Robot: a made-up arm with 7 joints.
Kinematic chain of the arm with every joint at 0, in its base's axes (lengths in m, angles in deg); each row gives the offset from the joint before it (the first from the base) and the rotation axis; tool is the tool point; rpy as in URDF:
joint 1: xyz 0 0 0.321 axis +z
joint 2: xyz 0 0 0 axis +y
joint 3: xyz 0 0 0.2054 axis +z
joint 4: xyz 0.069 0 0 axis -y
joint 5: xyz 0.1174 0 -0.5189 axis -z
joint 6: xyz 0 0 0 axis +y
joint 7: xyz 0.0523 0 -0.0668 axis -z
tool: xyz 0 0 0 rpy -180 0 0
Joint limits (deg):
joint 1: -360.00..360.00
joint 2: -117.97..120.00
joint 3: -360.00..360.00
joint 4: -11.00..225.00
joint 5: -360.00..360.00
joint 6: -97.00..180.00
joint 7: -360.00..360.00
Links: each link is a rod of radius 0.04 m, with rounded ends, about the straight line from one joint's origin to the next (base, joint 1, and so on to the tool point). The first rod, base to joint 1, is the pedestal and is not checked.
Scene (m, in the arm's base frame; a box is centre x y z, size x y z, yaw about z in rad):
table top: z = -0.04
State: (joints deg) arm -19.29 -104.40 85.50 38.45 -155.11 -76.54 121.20
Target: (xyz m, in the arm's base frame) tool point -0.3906 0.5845 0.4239
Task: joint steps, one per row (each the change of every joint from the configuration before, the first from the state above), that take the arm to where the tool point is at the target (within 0.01 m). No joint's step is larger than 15 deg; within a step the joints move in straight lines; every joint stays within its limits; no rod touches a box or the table.
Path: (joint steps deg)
1: 2.96 1.59 -3.04 13.92 1.54 8.35 0.00
2: 2.97 1.59 -3.03 13.93 1.54 8.34 0.00
3: 2.96 1.59 -3.04 13.92 1.53 8.35 0.00
4: 2.96 1.59 -3.03 13.92 1.54 8.34 0.00
5: 2.96 1.59 -3.04 13.93 1.54 8.35 0.00

